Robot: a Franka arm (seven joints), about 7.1 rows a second.
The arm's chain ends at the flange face. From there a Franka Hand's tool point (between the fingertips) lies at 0.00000 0.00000 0.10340 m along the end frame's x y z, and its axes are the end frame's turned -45 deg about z.
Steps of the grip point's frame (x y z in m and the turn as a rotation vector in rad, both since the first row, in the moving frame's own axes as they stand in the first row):
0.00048, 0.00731, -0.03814, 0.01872, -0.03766, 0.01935
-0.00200, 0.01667, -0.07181, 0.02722, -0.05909, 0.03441
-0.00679, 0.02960, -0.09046, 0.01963, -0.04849, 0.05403
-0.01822, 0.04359, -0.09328, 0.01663, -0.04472, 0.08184
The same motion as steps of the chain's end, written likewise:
0.00964, 0.00349, -0.03805, -0.01339, -0.03987, 0.01935
0.01672, 0.01098, -0.07159, -0.02254, -0.06103, 0.03441
0.02116, 0.02376, -0.09032, -0.02041, -0.04817, 0.05403
0.02250, 0.04184, -0.09316, -0.01986, -0.04338, 0.08184

